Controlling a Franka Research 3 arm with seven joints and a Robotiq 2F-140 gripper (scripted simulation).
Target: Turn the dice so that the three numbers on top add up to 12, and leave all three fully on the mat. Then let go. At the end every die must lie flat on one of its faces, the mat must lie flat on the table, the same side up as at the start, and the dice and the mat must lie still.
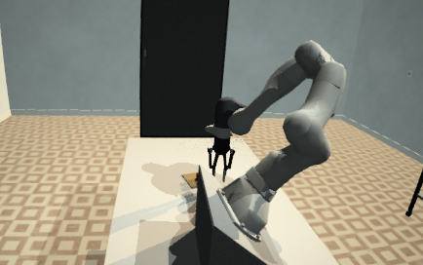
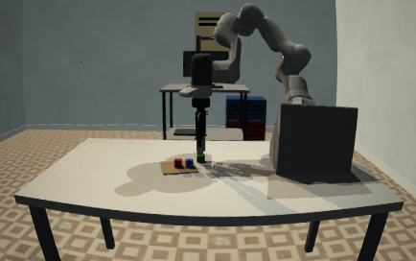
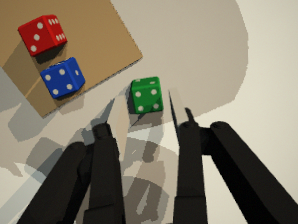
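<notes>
My gripper is now 60 mm above the green die. Round my hand: blue die 80 mm to the left, 50 mm below, 50 mm ahead; red die 90 mm ahead, 80 mm to the left, 50 mm below; tan mat 90 mm ahead, 80 mm to the left, 70 mm below.
</notes>
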